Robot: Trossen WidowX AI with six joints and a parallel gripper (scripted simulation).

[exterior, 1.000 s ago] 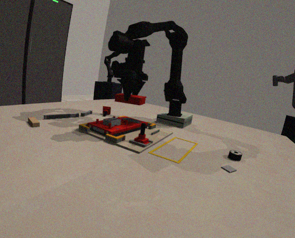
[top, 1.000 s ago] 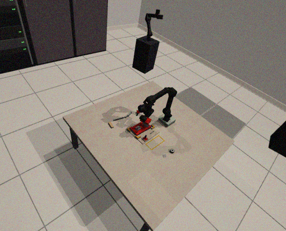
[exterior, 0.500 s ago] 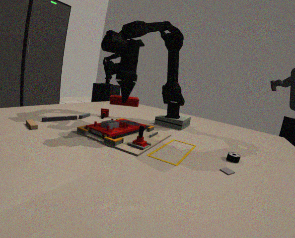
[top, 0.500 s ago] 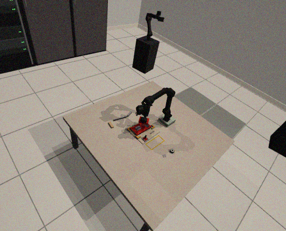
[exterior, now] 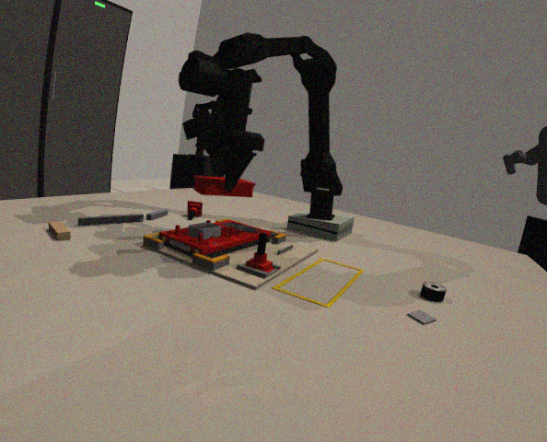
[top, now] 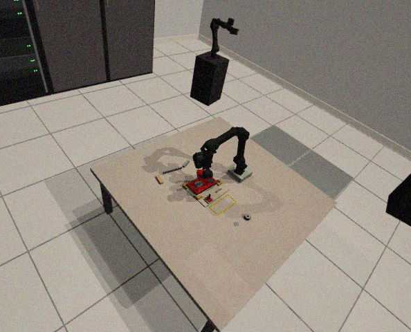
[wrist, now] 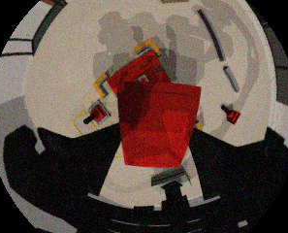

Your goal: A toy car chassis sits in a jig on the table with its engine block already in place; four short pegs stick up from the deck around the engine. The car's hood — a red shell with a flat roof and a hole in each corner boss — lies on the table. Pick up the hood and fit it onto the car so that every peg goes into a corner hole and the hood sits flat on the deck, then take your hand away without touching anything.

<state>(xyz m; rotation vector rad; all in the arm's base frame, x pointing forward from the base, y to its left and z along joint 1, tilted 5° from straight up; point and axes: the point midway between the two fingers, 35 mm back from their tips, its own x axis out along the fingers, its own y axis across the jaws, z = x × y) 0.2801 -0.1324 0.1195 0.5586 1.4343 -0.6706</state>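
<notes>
My gripper tip is now 4 cm short of the grey engine block and 8 cm above it. Round my gripper tip: grey bar: 4 cm ahead, 24 cm to the right, 10 cm below; then wooden block: 17 cm ahead, 24 cm to the right, 10 cm below; then red hood: 1 cm above.
</notes>
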